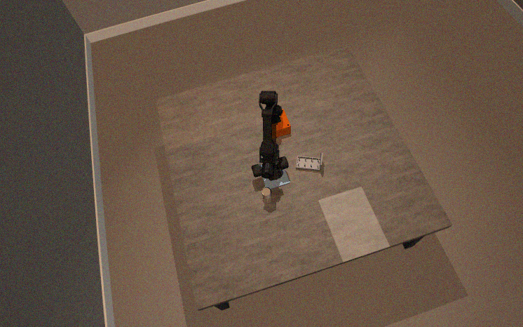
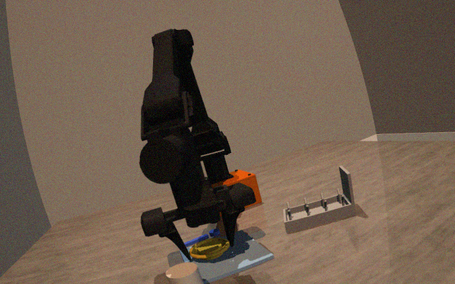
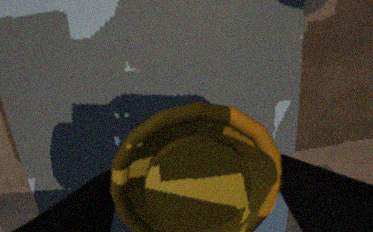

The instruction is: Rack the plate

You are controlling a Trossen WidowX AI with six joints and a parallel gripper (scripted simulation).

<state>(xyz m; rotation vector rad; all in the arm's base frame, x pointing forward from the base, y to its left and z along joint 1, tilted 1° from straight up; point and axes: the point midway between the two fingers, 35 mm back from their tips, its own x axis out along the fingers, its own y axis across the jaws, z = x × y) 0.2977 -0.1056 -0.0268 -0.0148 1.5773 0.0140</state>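
My gripper tip is now 2 cm to the right of the light blue mat, 1 cm short of it and 1 cm above it. Round my gripper tip: cream cup (11 cm ahead, 5 cm to the right, 1 cm above); then blue spoon (11 cm behind, 1 cm to the left, 1 cm below); then yellow plate (1 cm above).
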